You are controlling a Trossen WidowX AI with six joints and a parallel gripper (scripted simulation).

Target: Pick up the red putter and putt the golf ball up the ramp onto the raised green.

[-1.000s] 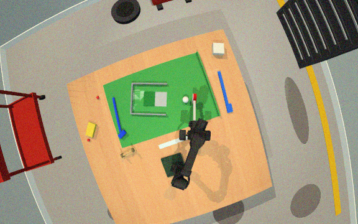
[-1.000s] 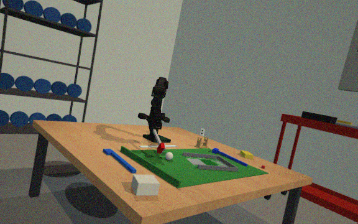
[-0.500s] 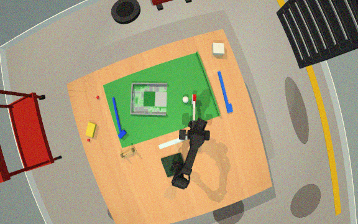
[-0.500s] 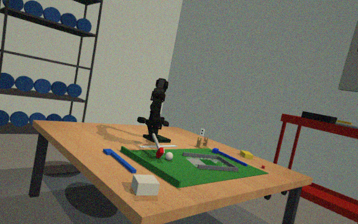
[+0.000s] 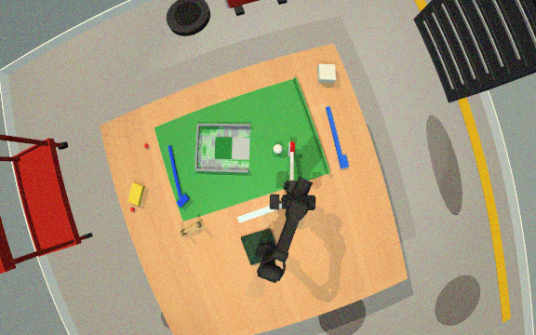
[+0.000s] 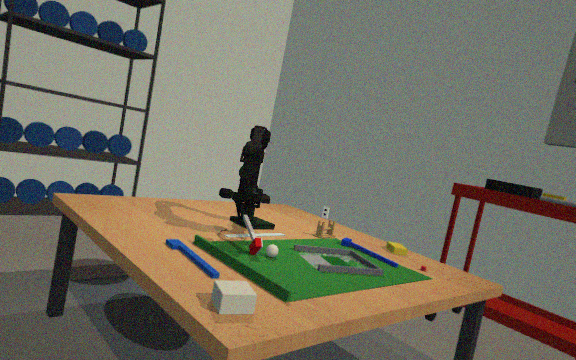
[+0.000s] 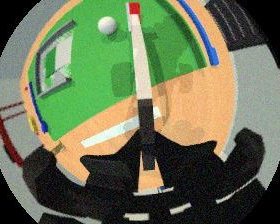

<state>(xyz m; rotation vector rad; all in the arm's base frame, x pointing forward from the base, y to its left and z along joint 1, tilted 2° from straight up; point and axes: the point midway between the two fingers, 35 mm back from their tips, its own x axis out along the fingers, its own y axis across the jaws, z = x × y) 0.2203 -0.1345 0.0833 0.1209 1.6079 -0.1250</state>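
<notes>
My gripper tip is now 10 cm to the right of the white strip, 7 cm above it and 3 cm past it. From my gripper tip the other things lie so: white golf ball: 23 cm ahead, 5 cm below, 3 cm to the left; then small wooden stand: 47 cm to the left, 8 cm behind, 4 cm below; then red putter: 12 cm ahead, 1 cm to the right, 1 cm below.
</notes>
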